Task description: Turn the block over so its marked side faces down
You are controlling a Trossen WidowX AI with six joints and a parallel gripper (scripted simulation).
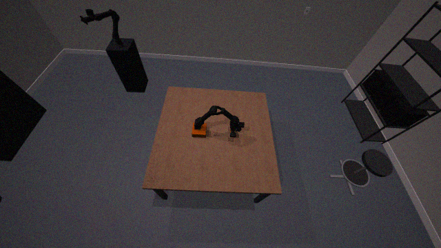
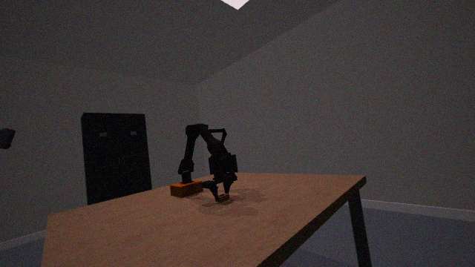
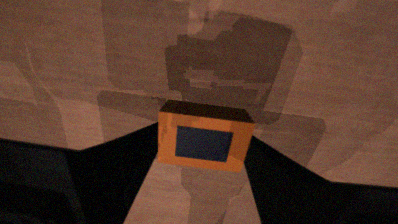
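Right now my gripper tip is 1 cm below the orange block.
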